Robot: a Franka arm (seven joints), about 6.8 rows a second.
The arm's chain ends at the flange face. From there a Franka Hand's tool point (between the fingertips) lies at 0.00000 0.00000 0.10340 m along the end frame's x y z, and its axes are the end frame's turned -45 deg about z.
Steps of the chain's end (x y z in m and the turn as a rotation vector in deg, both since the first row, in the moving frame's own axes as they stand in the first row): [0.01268, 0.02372, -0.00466, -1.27, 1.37, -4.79]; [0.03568, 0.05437, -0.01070, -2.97, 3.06, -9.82]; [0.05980, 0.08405, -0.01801, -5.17, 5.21, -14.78]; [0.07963, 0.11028, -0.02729, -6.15, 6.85, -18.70]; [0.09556, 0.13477, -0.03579, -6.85, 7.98, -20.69]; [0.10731, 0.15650, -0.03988, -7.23, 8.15, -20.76]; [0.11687, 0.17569, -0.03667, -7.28, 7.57, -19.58]
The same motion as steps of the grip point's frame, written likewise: [-0.00754, 0.02910, -0.00471, -1.87, 0.07, -4.79]; [-0.01244, 0.07132, -0.01099, -4.26, 0.06, -9.82]; [-0.01540, 0.11477, -0.01885, -7.34, 0.03, -14.78]; [-0.01812, 0.15037, -0.02861, -9.19, 0.49, -18.70]; [-0.02295, 0.18102, -0.03751, -10.49, 0.80, -20.69]; [-0.03013, 0.20542, -0.04172, -10.88, 0.65, -20.76]; [-0.03803, 0.22529, -0.03839, -10.50, 0.21, -19.58]
